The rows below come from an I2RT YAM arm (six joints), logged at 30 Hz.
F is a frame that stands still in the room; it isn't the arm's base.
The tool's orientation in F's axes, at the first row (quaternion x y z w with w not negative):
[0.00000, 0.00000, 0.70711, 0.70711]
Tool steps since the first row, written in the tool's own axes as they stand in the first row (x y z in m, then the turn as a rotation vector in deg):
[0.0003, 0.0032, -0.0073, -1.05, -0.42, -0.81]
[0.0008, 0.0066, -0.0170, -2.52, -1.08, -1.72]
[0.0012, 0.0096, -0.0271, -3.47, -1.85, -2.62]
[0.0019, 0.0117, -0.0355, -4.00, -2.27, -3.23]
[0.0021, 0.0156, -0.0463, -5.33, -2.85, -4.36]
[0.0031, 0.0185, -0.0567, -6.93, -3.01, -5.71]
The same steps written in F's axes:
[-0.0032, 0.0003, -0.0073, 0.42, -1.05, -0.81]
[-0.0066, 0.0008, -0.0170, 1.08, -2.52, -1.72]
[-0.0096, 0.0012, -0.0271, 1.85, -3.47, -2.62]
[-0.0117, 0.0019, -0.0355, 2.27, -4.00, -3.23]
[-0.0156, 0.0021, -0.0463, 2.85, -5.33, -4.36]
[-0.0185, 0.0031, -0.0567, 3.01, -6.93, -5.71]

